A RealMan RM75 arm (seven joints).
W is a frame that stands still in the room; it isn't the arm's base.
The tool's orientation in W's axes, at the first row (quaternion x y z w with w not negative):
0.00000, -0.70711, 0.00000, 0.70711
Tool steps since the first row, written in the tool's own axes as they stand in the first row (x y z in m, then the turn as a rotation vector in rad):
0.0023, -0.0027, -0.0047, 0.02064, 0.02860, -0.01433
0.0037, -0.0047, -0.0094, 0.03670, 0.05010, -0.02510
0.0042, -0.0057, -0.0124, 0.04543, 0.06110, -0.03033
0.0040, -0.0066, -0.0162, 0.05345, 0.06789, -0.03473
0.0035, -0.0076, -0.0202, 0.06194, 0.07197, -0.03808
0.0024, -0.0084, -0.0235, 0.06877, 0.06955, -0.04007
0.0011, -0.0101, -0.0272, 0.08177, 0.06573, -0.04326
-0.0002, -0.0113, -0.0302, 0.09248, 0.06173, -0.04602
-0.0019, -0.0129, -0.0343, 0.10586, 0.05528, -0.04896
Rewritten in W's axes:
0.0047, -0.0027, 0.0023, 0.01433, 0.02860, 0.02064
0.0094, -0.0047, 0.0037, 0.02510, 0.05010, 0.03670
0.0124, -0.0057, 0.0042, 0.03033, 0.06110, 0.04543
0.0162, -0.0066, 0.0040, 0.03473, 0.06789, 0.05345
0.0202, -0.0076, 0.0035, 0.03808, 0.07197, 0.06194
0.0235, -0.0084, 0.0024, 0.04007, 0.06955, 0.06877
0.0272, -0.0101, 0.0011, 0.04326, 0.06573, 0.08177
0.0302, -0.0113, -0.0002, 0.04602, 0.06173, 0.09248
0.0343, -0.0129, -0.0019, 0.04896, 0.05528, 0.10586

